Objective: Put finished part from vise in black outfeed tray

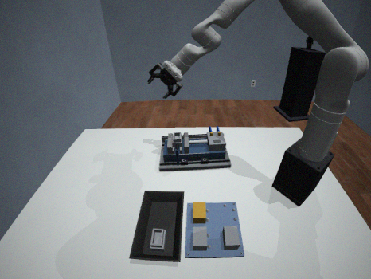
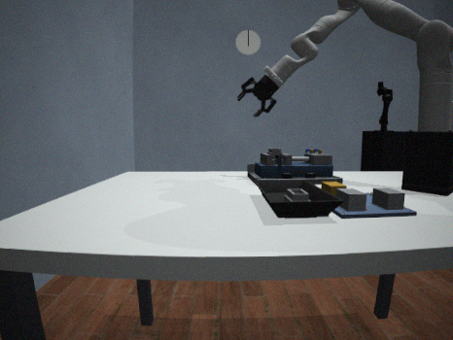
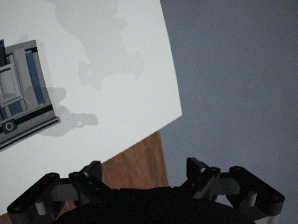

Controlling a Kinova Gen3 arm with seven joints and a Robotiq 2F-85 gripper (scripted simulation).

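My hand is 23 cm above the blue vise, 15 cm to the right of it and 13 cm past it. Round my hand: blue plate (51 cm to the left, 27 cm below, 13 cm behind); then yellow block (46 cm to the left, 25 cm below, 9 cm behind).
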